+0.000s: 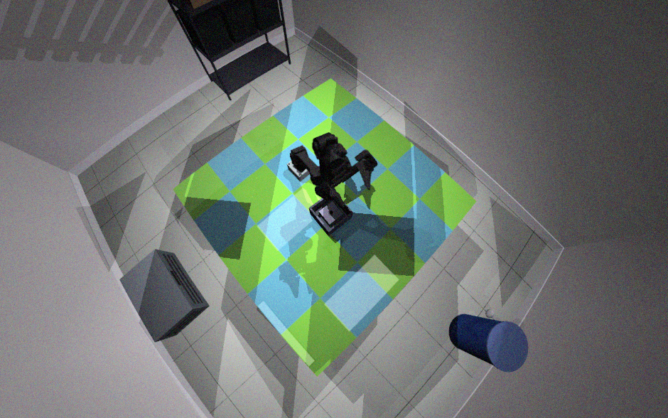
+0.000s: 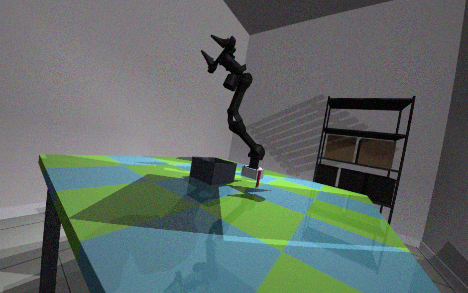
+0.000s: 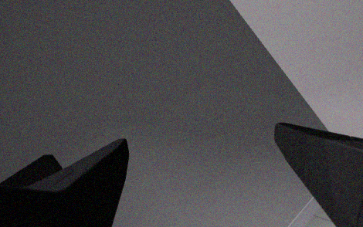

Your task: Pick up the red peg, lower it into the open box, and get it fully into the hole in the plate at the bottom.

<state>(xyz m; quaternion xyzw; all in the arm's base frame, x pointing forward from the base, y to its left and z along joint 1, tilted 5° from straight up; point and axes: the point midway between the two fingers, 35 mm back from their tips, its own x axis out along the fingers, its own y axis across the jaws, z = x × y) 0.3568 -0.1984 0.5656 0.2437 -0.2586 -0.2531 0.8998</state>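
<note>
Now: the red peg 240 mm behind my gripper tip, 280 mm to the left of it and 580 mm below it. Round my gripper tip: grey plate 120 mm behind, 80 mm to the left, 570 mm below; then dark box 120 mm behind, 80 mm to the left, 590 mm below.
</note>
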